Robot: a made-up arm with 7 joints. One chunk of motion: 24 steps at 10 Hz.
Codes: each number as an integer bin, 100 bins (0 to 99) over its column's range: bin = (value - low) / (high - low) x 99, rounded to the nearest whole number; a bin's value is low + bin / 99 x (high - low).
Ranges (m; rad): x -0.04..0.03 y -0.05..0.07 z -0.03..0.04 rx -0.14..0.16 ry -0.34..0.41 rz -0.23..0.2
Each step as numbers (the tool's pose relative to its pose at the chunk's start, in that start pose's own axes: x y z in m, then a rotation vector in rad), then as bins.
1 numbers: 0.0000 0.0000 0.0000 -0.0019 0.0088 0.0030
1 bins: 57 41 42 46 46 54
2 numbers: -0.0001 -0.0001 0.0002 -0.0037 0.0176 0.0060
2 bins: 56 41 43 45 47 54
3 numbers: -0.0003 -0.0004 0.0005 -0.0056 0.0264 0.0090
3 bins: 56 41 43 44 48 55
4 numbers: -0.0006 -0.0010 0.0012 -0.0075 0.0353 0.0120
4 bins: 56 40 44 44 50 56
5 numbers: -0.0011 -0.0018 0.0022 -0.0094 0.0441 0.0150
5 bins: 55 40 46 43 51 56
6 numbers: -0.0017 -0.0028 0.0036 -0.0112 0.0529 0.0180
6 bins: 54 39 48 43 52 57
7 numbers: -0.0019 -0.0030 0.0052 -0.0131 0.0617 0.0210
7 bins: 54 39 50 42 53 58
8 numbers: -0.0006 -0.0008 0.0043 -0.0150 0.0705 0.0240
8 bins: 56 41 49 41 54 58
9 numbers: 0.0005 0.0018 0.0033 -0.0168 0.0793 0.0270
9 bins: 57 43 47 41 55 59
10 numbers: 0.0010 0.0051 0.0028 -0.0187 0.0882 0.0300
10 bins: 58 45 46 40 57 60
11 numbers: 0.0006 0.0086 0.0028 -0.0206 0.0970 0.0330
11 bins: 57 48 46 39 58 61
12 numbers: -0.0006 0.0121 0.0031 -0.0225 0.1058 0.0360
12 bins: 56 51 47 39 59 61
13 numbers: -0.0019 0.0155 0.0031 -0.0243 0.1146 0.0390
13 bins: 54 54 47 38 60 62
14 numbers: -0.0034 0.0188 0.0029 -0.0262 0.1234 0.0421
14 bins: 52 57 47 38 61 63
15 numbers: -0.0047 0.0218 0.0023 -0.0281 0.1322 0.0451
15 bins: 50 59 46 37 62 63
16 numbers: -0.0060 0.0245 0.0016 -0.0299 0.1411 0.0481
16 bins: 48 61 45 36 64 64
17 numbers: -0.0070 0.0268 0.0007 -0.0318 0.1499 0.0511
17 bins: 47 63 43 36 65 65
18 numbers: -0.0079 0.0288 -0.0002 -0.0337 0.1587 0.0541
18 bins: 45 65 42 35 66 65
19 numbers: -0.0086 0.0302 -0.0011 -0.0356 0.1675 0.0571
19 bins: 44 66 41 34 67 66
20 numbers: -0.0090 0.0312 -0.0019 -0.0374 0.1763 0.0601
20 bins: 44 67 40 34 68 67
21 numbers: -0.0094 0.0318 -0.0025 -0.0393 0.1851 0.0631
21 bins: 43 67 39 33 69 67
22 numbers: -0.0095 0.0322 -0.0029 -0.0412 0.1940 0.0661
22 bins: 43 68 38 33 70 68
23 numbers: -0.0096 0.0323 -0.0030 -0.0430 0.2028 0.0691
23 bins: 43 68 38 32 72 69
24 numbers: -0.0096 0.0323 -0.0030 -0.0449 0.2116 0.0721
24 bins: 43 68 38 31 73 70
